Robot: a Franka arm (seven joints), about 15 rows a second.
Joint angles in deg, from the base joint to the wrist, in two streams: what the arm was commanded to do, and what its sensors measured. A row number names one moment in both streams.
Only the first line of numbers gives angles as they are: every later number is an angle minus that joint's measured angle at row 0.
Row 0, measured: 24.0 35.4 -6.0 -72.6 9.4 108.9 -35.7
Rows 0 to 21, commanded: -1.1 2.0 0.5 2.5 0.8 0.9 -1.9; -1.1 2.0 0.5 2.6 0.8 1.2 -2.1; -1.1 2.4 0.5 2.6 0.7 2.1 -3.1; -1.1 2.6 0.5 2.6 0.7 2.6 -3.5; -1.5 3.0 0.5 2.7 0.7 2.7 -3.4; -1.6 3.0 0.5 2.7 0.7 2.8 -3.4; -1.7 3.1 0.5 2.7 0.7 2.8 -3.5; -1.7 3.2 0.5 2.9 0.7 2.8 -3.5; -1.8 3.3 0.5 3.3 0.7 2.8 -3.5; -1.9 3.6 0.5 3.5 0.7 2.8 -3.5; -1.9 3.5 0.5 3.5 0.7 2.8 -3.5; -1.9 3.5 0.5 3.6 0.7 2.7 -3.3; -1.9 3.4 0.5 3.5 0.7 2.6 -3.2; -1.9 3.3 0.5 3.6 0.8 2.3 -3.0; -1.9 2.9 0.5 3.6 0.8 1.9 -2.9; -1.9 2.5 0.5 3.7 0.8 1.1 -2.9; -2.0 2.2 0.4 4.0 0.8 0.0 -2.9; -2.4 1.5 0.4 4.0 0.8 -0.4 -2.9; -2.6 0.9 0.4 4.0 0.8 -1.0 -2.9; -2.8 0.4 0.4 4.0 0.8 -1.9 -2.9; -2.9 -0.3 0.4 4.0 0.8 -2.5 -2.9; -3.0 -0.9 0.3 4.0 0.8 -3.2 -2.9
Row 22, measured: -1.7 0.6 0.2 2.8 0.0 -1.6 -1.7
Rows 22 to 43, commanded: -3.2 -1.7 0.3 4.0 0.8 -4.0 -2.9; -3.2 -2.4 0.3 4.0 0.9 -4.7 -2.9; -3.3 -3.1 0.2 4.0 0.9 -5.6 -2.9; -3.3 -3.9 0.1 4.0 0.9 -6.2 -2.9; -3.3 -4.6 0.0 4.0 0.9 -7.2 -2.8; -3.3 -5.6 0.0 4.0 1.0 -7.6 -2.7; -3.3 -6.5 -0.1 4.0 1.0 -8.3 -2.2; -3.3 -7.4 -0.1 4.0 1.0 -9.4 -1.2; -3.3 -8.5 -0.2 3.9 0.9 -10.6 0.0; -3.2 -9.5 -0.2 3.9 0.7 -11.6 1.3; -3.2 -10.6 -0.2 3.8 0.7 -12.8 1.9; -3.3 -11.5 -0.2 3.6 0.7 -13.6 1.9; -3.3 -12.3 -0.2 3.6 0.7 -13.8 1.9; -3.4 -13.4 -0.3 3.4 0.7 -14.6 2.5; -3.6 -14.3 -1.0 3.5 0.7 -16.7 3.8; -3.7 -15.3 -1.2 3.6 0.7 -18.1 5.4; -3.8 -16.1 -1.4 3.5 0.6 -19.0 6.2; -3.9 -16.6 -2.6 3.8 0.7 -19.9 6.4; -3.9 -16.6 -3.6 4.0 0.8 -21.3 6.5; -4.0 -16.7 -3.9 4.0 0.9 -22.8 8.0; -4.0 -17.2 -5.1 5.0 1.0 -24.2 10.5; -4.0 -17.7 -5.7 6.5 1.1 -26.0 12.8
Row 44, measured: -3.9 -16.5 -4.5 4.6 0.0 -22.7 8.1
